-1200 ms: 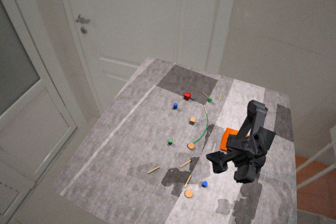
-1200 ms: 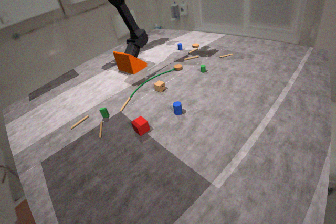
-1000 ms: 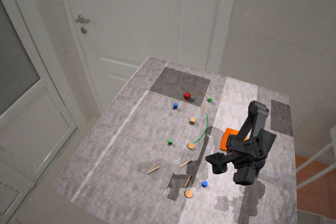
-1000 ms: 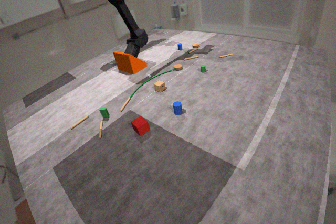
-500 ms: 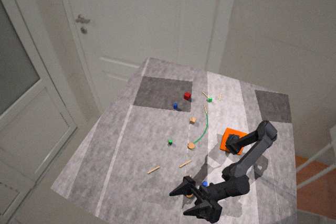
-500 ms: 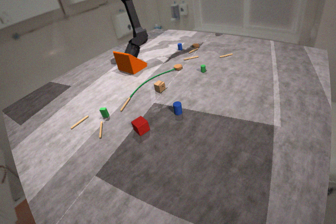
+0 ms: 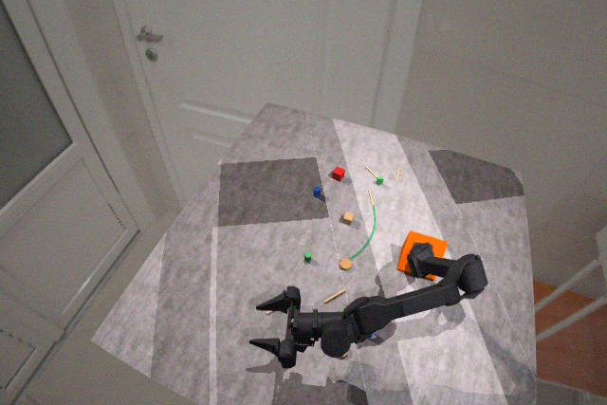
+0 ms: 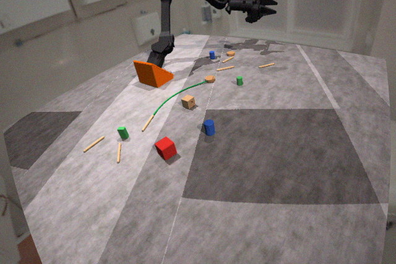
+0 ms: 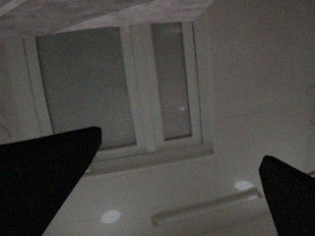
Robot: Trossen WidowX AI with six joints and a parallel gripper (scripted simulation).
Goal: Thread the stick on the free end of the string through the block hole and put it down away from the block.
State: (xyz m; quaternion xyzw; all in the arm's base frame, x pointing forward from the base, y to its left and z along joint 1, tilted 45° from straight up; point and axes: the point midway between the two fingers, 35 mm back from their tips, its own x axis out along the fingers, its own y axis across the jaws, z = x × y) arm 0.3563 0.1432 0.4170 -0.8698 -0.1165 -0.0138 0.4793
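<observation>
The wooden block lies 51 cm to the right of my gripper tip, 21 cm below it and 15 cm behind it. Round my gripper tip: red cube: 71 cm to the right, 21 cm below, 7 cm behind; green cylinder: 32 cm to the right, 21 cm below, 5 cm behind; thin wooden stick: 63 cm to the right, 22 cm below, 22 cm behind.
</observation>
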